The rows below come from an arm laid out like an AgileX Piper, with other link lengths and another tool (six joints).
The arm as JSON. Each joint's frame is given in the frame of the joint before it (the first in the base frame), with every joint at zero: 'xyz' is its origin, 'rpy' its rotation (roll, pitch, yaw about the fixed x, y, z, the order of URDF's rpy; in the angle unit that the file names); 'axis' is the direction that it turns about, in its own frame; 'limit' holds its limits. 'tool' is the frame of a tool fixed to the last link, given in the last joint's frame.
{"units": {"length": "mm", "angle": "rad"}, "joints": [
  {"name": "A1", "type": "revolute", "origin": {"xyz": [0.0, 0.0, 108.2], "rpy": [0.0, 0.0, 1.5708]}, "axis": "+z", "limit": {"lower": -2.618, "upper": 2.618}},
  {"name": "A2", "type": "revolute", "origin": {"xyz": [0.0, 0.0, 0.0], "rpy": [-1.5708, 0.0, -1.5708]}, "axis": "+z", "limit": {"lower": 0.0, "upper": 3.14}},
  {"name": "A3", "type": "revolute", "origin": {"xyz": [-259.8, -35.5, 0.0], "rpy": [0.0, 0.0, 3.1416]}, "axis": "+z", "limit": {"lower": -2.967, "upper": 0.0}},
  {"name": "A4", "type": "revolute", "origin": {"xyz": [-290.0, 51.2, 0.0], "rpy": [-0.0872, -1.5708, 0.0]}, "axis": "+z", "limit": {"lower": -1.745, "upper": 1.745}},
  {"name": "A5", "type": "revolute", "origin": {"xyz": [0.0, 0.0, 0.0], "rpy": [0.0, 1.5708, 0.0]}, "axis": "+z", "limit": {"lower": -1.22, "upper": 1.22}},
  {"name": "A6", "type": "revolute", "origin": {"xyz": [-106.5, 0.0, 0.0], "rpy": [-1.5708, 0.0, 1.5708]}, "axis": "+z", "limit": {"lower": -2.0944, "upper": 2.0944}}
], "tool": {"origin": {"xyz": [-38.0, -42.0, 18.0], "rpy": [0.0, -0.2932, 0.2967]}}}
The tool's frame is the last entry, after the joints.
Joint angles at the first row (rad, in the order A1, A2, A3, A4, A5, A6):
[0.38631 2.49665 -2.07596 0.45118 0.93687 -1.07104]
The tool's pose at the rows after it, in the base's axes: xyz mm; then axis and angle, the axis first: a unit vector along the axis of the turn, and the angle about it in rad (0 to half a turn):
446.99 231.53 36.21 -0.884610 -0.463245 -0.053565 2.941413
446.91 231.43 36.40 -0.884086 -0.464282 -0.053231 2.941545
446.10 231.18 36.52 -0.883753 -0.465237 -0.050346 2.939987
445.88 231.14 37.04 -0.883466 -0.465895 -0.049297 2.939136
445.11 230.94 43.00 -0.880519 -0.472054 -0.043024 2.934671
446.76 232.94 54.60 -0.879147 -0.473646 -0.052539 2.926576
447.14 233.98 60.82 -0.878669 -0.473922 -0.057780 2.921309
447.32 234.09 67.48 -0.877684 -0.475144 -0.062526 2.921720
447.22 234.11 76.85 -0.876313 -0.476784 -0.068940 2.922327
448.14 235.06 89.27 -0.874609 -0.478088 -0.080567 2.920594
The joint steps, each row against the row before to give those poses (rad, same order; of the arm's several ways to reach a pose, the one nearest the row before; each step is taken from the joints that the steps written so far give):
[-0.00001 0.00000 -0.00001 0.00000 0.00001 0.00000]
[0.00001 0.00000 -0.00068 0.00000 0.00191 -0.00177]
[0.00000 -0.00002 0.00002 0.00001 0.00627 -0.00006]
[-0.00001 0.00000 -0.00161 0.00000 0.00403 -0.00002]
[0.00001 0.00004 -0.01984 -0.00224 0.03460 0.00003]
[-0.00001 -0.01330 -0.01581 0.00884 0.01202 -0.00001]
[0.00002 -0.00947 -0.00403 0.00610 0.00407 0.00002]
[-0.00002 -0.01221 -0.00161 0.00001 0.00459 -0.00003]
[0.00000 -0.01815 -0.00056 0.00001 0.00619 0.00000]
[0.00001 -0.01951 -0.00832 0.00383 0.00526 0.00001]

